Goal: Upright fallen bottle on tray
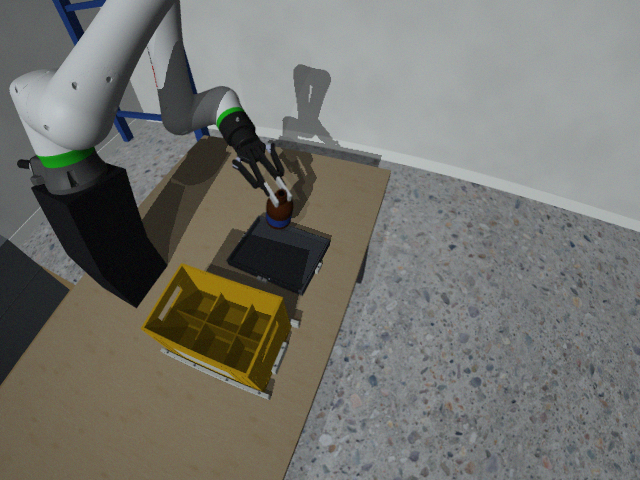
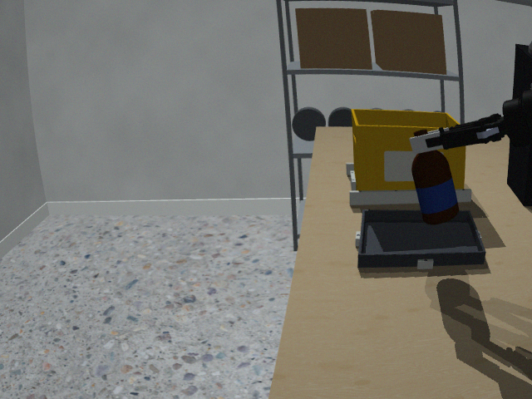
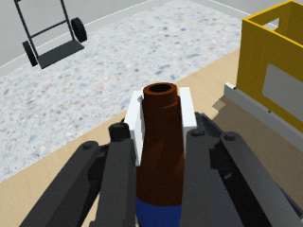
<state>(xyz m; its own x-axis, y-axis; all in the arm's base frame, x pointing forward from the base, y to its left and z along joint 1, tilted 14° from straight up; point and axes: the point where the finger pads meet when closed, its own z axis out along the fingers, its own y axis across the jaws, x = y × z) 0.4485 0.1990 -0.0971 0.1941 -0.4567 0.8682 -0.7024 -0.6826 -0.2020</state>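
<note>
Right now the brown bottle is 60 mm below my hand. Also, from my hand: dark grey tray: 10 mm behind, 50 mm to the right, 200 mm below; yellow crate: 60 mm behind, 340 mm to the right, 130 mm below.
</note>
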